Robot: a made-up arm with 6 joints.
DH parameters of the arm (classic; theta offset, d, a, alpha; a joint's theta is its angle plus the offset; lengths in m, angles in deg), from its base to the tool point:
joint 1: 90 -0.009 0.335 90
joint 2: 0 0.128 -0.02 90
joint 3: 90 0.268 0.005 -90
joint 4: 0 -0.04 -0.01 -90
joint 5: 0 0.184 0.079 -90
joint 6: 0 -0.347 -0.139 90
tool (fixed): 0 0.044 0 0
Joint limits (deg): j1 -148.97..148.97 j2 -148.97..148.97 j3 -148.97..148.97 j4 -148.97..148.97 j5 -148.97..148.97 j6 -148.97..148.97
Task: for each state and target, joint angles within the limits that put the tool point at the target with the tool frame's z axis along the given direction. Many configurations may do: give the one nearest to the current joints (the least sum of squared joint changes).
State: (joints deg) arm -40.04 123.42 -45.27 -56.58 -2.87 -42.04
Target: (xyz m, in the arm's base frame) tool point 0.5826 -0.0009 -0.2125 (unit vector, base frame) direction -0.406 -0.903 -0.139
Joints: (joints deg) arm -59.15 120.09 -20.92 -56.37 -12.56 -17.46
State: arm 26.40 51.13 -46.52 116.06 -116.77 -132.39
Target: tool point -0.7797 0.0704 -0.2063 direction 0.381 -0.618 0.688
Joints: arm 70.49 54.46 -58.88 82.00 -148.97 -80.98
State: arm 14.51 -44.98 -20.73 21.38 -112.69 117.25
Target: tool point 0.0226 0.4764 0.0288 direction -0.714 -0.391 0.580
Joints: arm -29.34 -48.90 -7.97 -8.18 -122.54 102.49
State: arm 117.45 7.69 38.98 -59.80 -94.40 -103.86
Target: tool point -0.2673 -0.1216 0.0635 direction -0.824 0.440 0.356
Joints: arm 127.83 7.26 55.09 -76.68 -74.32 -78.00
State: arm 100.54 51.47 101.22 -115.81 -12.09 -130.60
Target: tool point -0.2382 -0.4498 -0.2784 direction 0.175 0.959 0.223
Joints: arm 136.97 77.39 74.93 -137.89 -38.85 -124.28
